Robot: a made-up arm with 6 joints. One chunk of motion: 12 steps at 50 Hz.
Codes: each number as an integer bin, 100 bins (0 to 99) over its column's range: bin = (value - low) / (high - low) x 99, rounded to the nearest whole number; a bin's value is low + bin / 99 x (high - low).
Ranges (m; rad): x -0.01..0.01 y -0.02..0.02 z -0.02..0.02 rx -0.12..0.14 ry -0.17..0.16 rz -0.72..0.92
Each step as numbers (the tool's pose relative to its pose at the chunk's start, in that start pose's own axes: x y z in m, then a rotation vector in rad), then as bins.
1 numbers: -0.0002 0.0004 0.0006 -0.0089 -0.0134 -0.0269
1 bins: 49 50 51 42 47 42
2 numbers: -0.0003 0.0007 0.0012 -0.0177 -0.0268 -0.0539
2 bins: 48 51 52 39 43 40
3 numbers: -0.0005 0.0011 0.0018 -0.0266 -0.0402 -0.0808
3 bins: 47 52 54 36 39 39
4 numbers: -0.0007 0.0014 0.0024 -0.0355 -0.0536 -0.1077
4 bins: 46 53 55 32 35 37
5 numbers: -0.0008 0.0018 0.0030 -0.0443 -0.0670 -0.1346
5 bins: 46 54 57 29 31 35
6 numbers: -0.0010 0.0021 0.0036 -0.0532 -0.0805 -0.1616
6 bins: 45 55 58 25 27 34
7 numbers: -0.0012 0.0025 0.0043 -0.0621 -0.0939 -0.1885
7 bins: 44 56 60 22 23 32
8 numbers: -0.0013 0.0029 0.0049 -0.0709 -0.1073 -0.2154
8 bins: 43 57 62 19 19 30
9 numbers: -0.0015 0.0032 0.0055 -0.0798 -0.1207 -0.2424
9 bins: 42 57 63 15 15 29
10 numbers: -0.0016 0.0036 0.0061 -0.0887 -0.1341 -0.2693
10 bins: 42 58 65 12 11 27
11 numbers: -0.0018 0.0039 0.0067 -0.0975 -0.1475 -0.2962
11 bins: 41 59 66 9 7 26
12 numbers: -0.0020 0.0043 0.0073 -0.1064 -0.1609 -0.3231
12 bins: 40 60 68 5 3 24
